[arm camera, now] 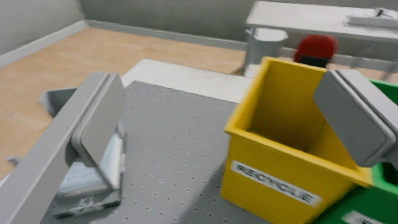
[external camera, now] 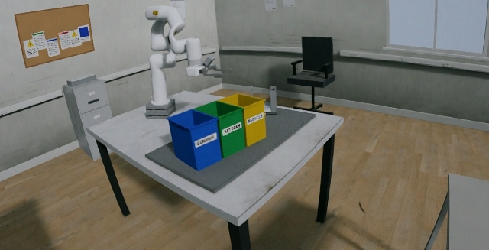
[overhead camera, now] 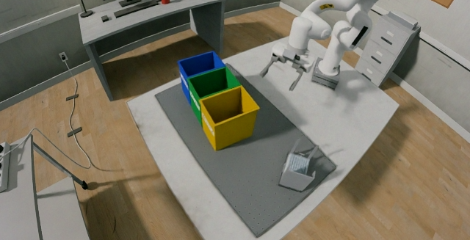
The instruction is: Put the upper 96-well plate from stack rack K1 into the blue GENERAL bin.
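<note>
Now: the white plate 9 cm ahead of my hand, 23 cm to the left of it and 25 cm below it. Also, from my hand: green bin 11 cm ahead, 21 cm to the right, 19 cm below; then blue general bin 7 cm ahead, 34 cm to the right, 19 cm below; then yellow bin 15 cm ahead, 9 cm to the right, 19 cm below.
</note>
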